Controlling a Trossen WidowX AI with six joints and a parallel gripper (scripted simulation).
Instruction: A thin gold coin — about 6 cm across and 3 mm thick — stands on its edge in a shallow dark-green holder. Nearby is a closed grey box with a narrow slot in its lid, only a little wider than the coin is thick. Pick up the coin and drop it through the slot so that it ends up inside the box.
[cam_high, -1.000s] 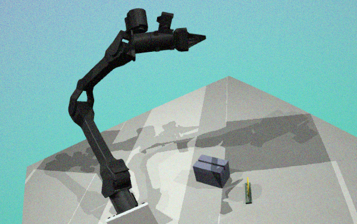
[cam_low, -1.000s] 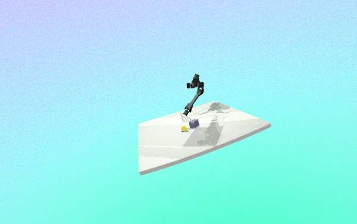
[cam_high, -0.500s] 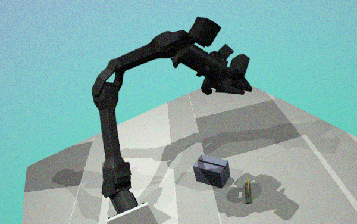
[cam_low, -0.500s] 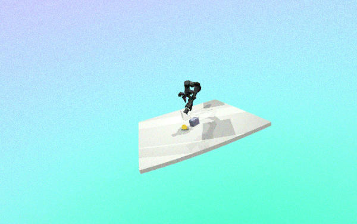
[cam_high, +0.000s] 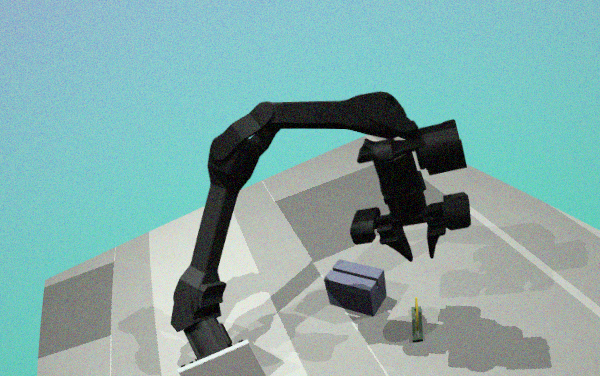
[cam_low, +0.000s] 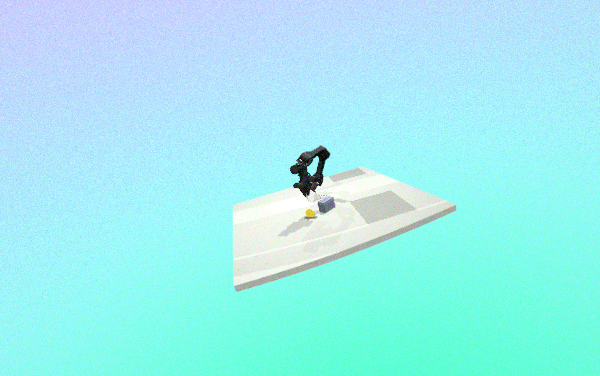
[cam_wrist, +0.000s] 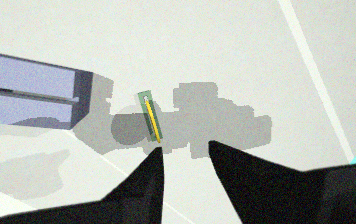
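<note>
My gripper tip is 13 cm above the gold coin, 2 cm past it and 1 cm to the left of it.
</note>
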